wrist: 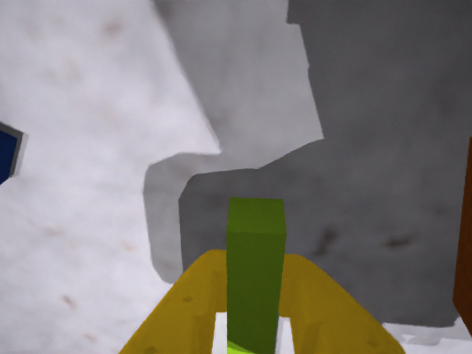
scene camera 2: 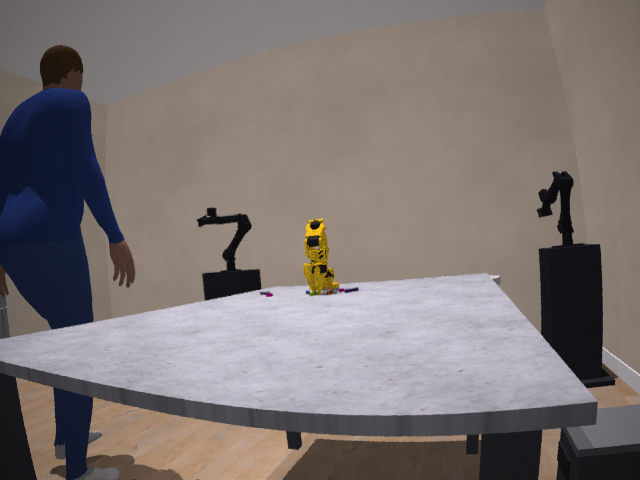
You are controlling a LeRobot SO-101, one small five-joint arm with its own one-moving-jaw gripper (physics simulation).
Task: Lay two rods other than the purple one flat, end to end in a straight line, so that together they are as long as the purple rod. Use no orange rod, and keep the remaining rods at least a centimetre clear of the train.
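Seen in the pictures: hand, tool point: (wrist: 229, 273) (scene camera 2: 315, 293); arm's base, link origin: (scene camera 2: 322, 289).
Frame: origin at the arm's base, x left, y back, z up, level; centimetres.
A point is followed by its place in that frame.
A green rod (wrist: 255, 290) @[y -19.7, x 4.8, z 1.0 cm] (scene camera 2: 312, 293) @[y -22.4, x 4.3, z 0.7 cm] lies between the two yellow jaws, which press on its two long sides in the wrist view. My gripper (wrist: 255, 265) @[y -19.6, x 4.3, z 0.5 cm] is shut on it; its far end sticks out past the jaw tips. In scene camera 2 the arm reaches down to the table among the small rods. A purple rod (scene camera 2: 352, 289) @[y -15.4, x 15.2, z 0.7 cm] lies right of the arm. An orange-brown rod (wrist: 466, 240) @[y -19.8, x 8.7, z 0.3 cm] shows at the right edge of the wrist view, apart from the green one. A dark blue piece (wrist: 7, 154) @[y -16.4, x 1.0, z 0.2 cm] shows at the left edge. Whether the green rod touches the table is unclear.
A magenta piece (scene camera 2: 269, 295) @[y -20.4, x -11.4, z 0.4 cm] and a grey piece (scene camera 2: 264, 292) @[y -13.6, x -16.6, z 0.8 cm] lie left of the arm on the marbled table (scene camera 2: 320, 356) @[y -98.9, x 32.8, z 0.0 cm]. The arm's shadow covers much of the table in the wrist view. A person (scene camera 2: 46, 170) and two black arms stand beyond the table.
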